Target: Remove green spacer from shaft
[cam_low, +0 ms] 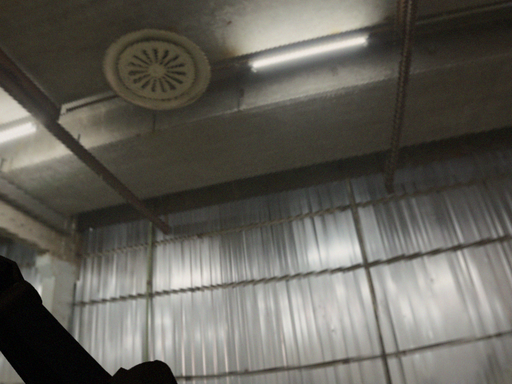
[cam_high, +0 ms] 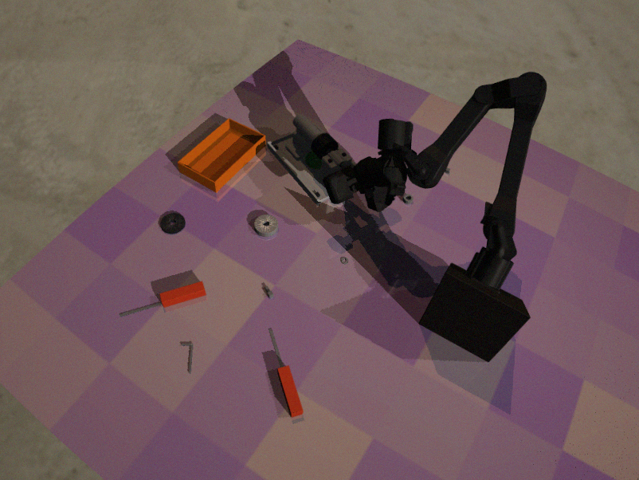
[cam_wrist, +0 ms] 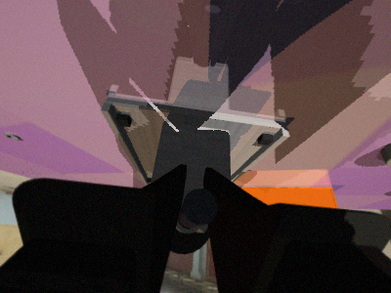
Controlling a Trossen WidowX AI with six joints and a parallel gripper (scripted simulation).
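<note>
Right now my gripper tip is 100 mm short of the green spacer, 50 mm to the left of it and 40 mm above it. Round my gripper tip: orange tray (310 mm ahead, 50 mm to the left, 40 mm below); silver gear (180 mm to the left, 100 mm ahead, 50 mm below).
</note>
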